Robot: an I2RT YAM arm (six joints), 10 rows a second.
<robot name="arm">
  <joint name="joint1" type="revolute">
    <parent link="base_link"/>
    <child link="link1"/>
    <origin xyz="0 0 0.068" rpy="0 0 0"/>
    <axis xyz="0 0 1"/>
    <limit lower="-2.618" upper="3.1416"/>
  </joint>
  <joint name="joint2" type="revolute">
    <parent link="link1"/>
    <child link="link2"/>
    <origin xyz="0.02 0.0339 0.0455" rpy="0 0 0"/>
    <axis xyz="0 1 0"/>
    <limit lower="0" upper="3.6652"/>
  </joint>
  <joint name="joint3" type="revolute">
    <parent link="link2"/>
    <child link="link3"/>
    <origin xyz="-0.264 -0.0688 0" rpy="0 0 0"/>
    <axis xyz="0 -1 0"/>
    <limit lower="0" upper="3.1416"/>
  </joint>
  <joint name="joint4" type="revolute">
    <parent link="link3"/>
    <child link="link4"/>
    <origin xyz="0.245 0.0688 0.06" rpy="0 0 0"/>
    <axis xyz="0 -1 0"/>
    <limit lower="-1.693" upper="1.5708"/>
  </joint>
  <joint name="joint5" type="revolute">
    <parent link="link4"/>
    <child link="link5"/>
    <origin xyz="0.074 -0.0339 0.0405" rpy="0 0 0"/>
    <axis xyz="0 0 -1"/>
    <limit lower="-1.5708" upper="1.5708"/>
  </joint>
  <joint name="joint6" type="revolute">
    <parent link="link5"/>
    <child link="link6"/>
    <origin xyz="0.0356 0 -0.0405" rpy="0 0 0"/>
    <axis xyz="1 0 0"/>
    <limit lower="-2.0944" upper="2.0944"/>
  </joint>
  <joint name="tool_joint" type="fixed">
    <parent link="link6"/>
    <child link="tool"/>
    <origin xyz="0 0 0" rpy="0 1.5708 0"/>
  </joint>
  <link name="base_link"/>
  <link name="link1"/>
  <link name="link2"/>
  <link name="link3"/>
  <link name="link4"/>
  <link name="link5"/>
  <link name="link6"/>
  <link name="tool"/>
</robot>
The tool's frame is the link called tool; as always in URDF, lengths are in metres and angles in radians.
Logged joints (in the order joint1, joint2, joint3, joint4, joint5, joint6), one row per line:
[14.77, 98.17, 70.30, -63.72, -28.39, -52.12]
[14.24, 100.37, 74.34, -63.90, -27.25, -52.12]
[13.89, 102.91, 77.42, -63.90, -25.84, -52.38]
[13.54, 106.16, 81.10, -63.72, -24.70, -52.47]
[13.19, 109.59, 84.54, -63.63, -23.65, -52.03]
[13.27, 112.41, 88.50, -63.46, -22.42, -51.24]
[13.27, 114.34, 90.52, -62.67, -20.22, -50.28]
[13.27, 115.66, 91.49, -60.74, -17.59, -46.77]
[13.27, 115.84, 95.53, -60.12, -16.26, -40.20]
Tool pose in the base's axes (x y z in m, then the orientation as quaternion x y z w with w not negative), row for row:
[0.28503, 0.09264, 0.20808, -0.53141, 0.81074, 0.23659, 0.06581]
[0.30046, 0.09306, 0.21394, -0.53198, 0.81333, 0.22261, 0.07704]
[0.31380, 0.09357, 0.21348, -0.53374, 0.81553, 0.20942, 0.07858]
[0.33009, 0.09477, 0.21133, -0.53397, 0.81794, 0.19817, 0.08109]
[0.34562, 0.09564, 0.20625, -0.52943, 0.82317, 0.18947, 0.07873]
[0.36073, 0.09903, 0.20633, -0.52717, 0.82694, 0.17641, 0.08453]
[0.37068, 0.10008, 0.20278, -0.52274, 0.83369, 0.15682, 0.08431]
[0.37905, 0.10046, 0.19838, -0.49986, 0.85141, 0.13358, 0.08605]
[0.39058, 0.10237, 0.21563, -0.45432, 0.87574, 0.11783, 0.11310]
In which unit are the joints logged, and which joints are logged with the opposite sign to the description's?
The joints are logged in degrees. Opposite sign: none.
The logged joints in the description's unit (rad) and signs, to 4 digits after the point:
[0.2578, 1.7134, 1.2270, -1.1121, -0.4955, -0.9097]
[0.2485, 1.7518, 1.2975, -1.1153, -0.4756, -0.9097]
[0.2424, 1.7961, 1.3512, -1.1153, -0.4510, -0.9142]
[0.2363, 1.8528, 1.4155, -1.1121, -0.4311, -0.9158]
[0.2302, 1.9127, 1.4755, -1.1106, -0.4128, -0.9081]
[0.2316, 1.9619, 1.5446, -1.1076, -0.3913, -0.8943]
[0.2316, 1.9956, 1.5799, -1.0938, -0.3529, -0.8776]
[0.2316, 2.0186, 1.5968, -1.0601, -0.3070, -0.8163]
[0.2316, 2.0218, 1.6673, -1.0493, -0.2838, -0.7016]

